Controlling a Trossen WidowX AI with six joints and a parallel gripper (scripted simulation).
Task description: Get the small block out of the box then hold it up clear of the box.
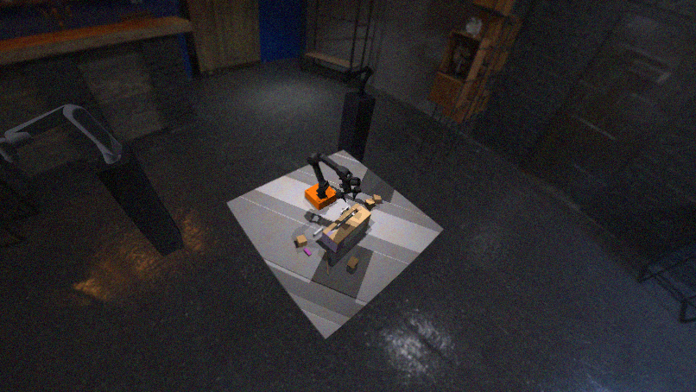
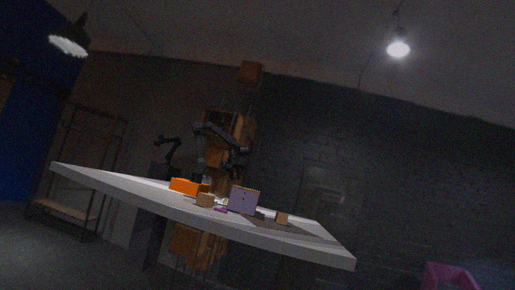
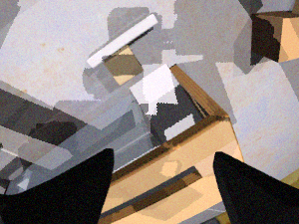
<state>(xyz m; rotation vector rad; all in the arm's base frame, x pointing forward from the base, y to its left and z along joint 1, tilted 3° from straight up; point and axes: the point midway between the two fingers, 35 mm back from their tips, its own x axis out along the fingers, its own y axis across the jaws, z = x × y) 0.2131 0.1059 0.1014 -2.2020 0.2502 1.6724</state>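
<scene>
Right now the tan block is 14 cm below my gripper tip, 1 cm to the right of it and 1 cm behind it. The rest, counted from my gripper tip: thin stick: 38 cm to the right, 27 cm ahead, 16 cm below; then box: 12 cm to the right, 10 cm below, 9 cm ahead.
</scene>
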